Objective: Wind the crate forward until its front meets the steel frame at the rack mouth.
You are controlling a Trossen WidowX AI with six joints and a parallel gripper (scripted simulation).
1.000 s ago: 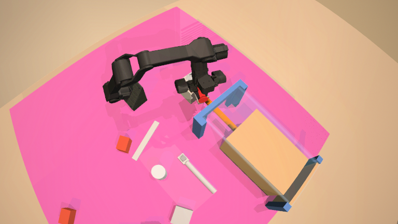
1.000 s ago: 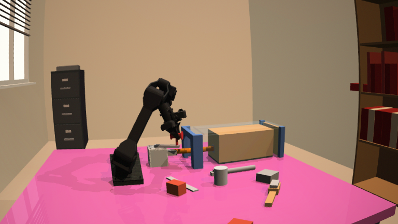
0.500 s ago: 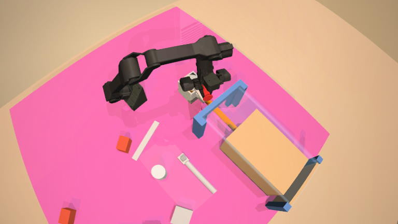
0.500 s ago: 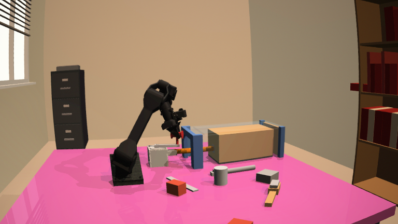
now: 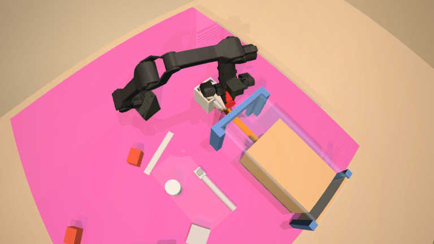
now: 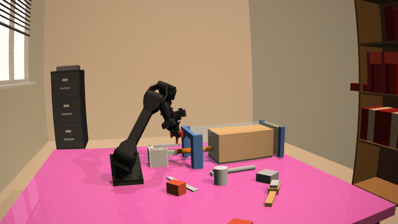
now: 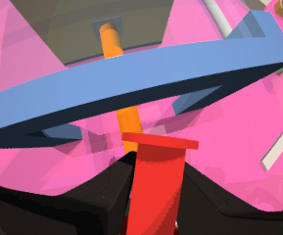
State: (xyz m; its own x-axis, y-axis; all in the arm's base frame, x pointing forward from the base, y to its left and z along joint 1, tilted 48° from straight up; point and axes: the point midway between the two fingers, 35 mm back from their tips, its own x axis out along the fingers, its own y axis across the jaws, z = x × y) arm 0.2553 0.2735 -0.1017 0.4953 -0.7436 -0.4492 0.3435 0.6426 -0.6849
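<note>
My gripper tip is now 10 mm past the red knob. Also, from my gripper tip: blue steel frame: 50 mm ahead, 10 mm to the left, 30 mm below; winch: 130 mm behind, 100 mm below; winch handle: 50 mm behind, 30 mm below.
</note>
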